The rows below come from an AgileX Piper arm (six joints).
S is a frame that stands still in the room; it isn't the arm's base.
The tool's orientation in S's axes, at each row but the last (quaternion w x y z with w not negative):
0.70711 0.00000 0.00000 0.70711
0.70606 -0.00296 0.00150 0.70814
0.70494 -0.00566 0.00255 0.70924
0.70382 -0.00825 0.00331 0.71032
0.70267 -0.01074 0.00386 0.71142
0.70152 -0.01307 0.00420 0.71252
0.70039 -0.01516 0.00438 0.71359
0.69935 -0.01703 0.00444 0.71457
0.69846 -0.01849 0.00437 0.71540
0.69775 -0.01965 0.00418 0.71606
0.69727 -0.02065 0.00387 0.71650
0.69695 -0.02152 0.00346 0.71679
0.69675 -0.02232 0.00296 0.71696
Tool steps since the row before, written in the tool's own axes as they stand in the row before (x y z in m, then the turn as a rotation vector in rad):
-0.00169 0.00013 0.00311 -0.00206 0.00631 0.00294
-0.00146 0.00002 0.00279 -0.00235 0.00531 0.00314
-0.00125 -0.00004 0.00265 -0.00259 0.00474 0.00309
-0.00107 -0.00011 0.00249 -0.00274 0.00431 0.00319
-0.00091 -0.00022 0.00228 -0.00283 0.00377 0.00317
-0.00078 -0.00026 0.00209 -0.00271 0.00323 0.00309
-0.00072 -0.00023 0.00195 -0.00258 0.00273 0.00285
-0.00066 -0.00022 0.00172 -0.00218 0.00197 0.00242
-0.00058 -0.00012 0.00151 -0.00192 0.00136 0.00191
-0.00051 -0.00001 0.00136 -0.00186 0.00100 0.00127
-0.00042 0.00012 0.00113 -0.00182 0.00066 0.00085
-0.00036 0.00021 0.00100 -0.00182 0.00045 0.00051
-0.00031 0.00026 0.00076 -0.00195 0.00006 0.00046
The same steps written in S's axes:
-0.00013 -0.00169 0.00311 -0.00631 -0.00206 0.00294
-0.00002 -0.00144 0.00280 -0.00531 -0.00235 0.00314
0.00004 -0.00122 0.00266 -0.00474 -0.00258 0.00310
0.00010 -0.00103 0.00251 -0.00431 -0.00273 0.00320
0.00021 -0.00086 0.00230 -0.00377 -0.00281 0.00319
0.00025 -0.00072 0.00211 -0.00323 -0.00268 0.00312
0.00021 -0.00066 0.00197 -0.00273 -0.00255 0.00288
0.00020 -0.00060 0.00174 -0.00197 -0.00215 0.00245
0.00010 -0.00053 0.00153 -0.00135 -0.00189 0.00194
-0.00001 -0.00046 0.00138 -0.00098 -0.00184 0.00131
-0.00014 -0.00038 0.00114 -0.00063 -0.00181 0.00090
-0.00023 -0.00033 0.00101 -0.00041 -0.00181 0.00056
-0.00027 -0.00029 0.00076 -0.00002 -0.00193 0.00053

